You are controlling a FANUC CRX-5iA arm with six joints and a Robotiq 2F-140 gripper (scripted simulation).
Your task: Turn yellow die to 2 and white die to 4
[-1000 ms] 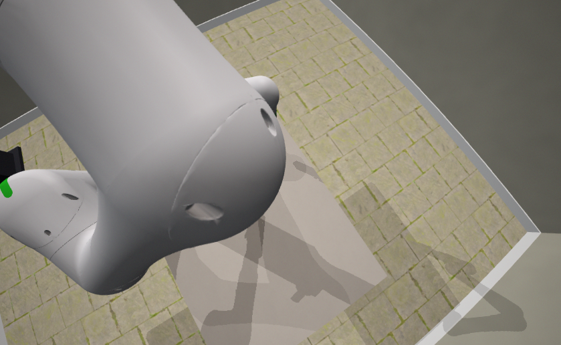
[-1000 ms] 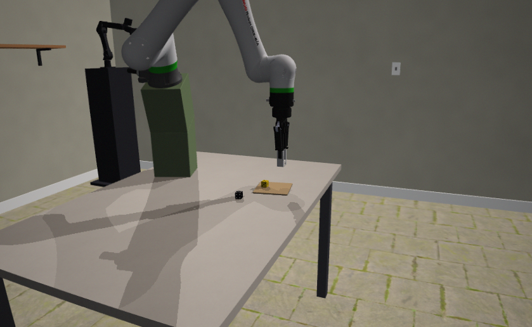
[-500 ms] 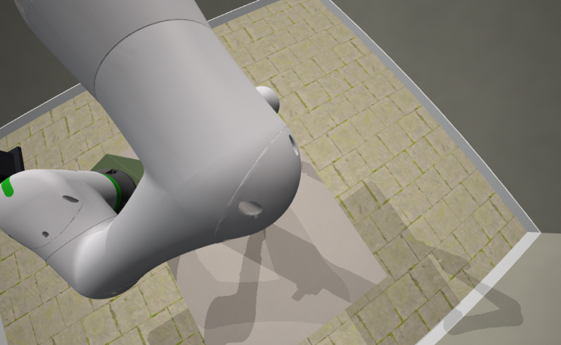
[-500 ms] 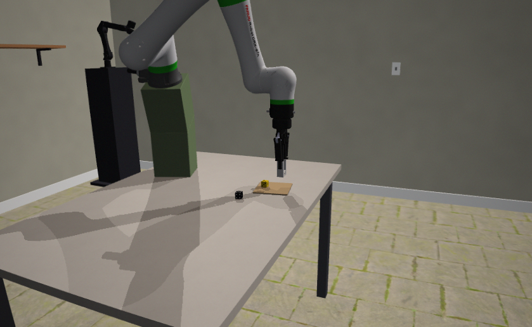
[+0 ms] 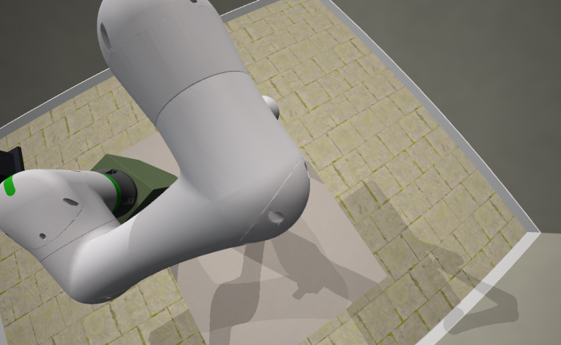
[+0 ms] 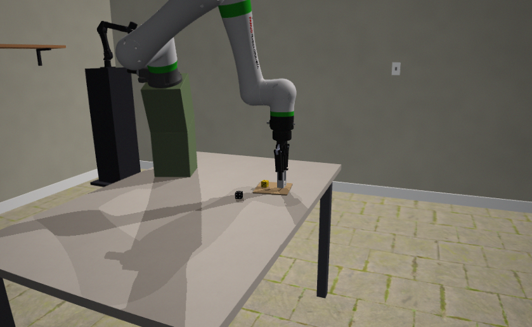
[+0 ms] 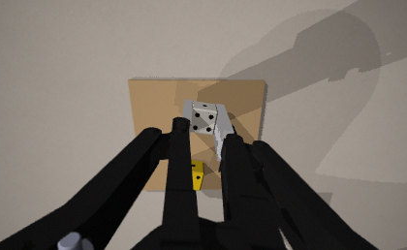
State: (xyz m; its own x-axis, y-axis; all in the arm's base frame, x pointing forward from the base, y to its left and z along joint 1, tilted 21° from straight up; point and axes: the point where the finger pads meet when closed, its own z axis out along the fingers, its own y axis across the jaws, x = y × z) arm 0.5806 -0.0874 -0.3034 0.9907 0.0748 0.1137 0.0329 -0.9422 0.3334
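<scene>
The white die lies 2 cm below my hand. Round my hand: tan mat (4 cm behind, 4 cm below); black die (12 cm behind, 15 cm to the right, 3 cm below); yellow die (7 cm behind, 3 cm below).
</scene>
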